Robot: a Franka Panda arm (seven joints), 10 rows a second.
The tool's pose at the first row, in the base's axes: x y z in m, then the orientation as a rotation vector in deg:
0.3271 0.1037 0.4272 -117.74 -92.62 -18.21
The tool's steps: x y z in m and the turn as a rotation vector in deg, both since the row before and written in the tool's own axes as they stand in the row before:
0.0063 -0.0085 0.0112 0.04 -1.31 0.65
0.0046 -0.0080 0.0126 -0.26 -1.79 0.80
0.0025 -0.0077 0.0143 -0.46 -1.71 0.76
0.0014 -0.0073 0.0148 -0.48 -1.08 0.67
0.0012 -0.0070 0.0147 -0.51 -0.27 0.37
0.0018 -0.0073 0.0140 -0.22 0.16 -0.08
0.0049 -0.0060 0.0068 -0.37 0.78 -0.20
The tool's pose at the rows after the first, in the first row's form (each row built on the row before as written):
0.3193 0.1162 0.4228 -118.81 -92.68 -16.66
0.3113 0.1278 0.4161 -120.43 -92.89 -14.82
0.3028 0.1382 0.4066 -122.12 -93.12 -13.23
0.2943 0.1475 0.3958 -123.47 -93.09 -12.32
0.2861 0.1564 0.3848 -124.25 -92.94 -12.36
0.2780 0.1655 0.3746 -124.28 -92.99 -12.74
0.2730 0.1740 0.3717 -124.05 -92.87 -13.93

